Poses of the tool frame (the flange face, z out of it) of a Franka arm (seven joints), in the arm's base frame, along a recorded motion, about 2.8 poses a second.
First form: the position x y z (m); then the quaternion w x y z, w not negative.
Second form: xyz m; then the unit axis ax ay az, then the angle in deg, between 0 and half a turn. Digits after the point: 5 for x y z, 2 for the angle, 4 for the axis.
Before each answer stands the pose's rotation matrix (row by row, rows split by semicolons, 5 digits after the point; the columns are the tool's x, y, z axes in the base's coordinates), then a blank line. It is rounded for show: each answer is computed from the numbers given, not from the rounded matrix.
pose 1, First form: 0.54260 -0.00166 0.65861 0.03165 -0.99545 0.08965 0.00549
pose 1, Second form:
0.98387 -0.17883 -0.00526; -0.17814 -0.98192 0.06400; -0.01661 -0.06203 -0.99794

0.54260 -0.00166 0.65861 -0.9960 0.0897 0.0055 176.37
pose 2, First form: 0.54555 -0.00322 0.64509 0.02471 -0.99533 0.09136 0.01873
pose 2, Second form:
0.98260 -0.18279 -0.03277; -0.18094 -0.98209 0.05261; -0.04180 -0.04577 -0.99808

0.54555 -0.00322 0.64509 -0.9956 0.0914 0.0187 177.17
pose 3, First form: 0.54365 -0.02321 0.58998 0.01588 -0.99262 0.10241 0.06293
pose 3, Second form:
0.97110 -0.20531 -0.12168; -0.20131 -0.97852 0.04442; -0.12818 -0.01864 -0.99158

0.54365 -0.02321 0.58998 -0.9927 0.1024 0.0629 178.18
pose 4, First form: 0.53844 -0.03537 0.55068 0.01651 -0.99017 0.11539 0.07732
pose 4, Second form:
0.96141 -0.23106 -0.14931; -0.22596 -0.97283 0.05054; -0.15693 -0.01485 -0.98750

0.53844 -0.03537 0.55068 -0.9903 0.1154 0.0773 178.11
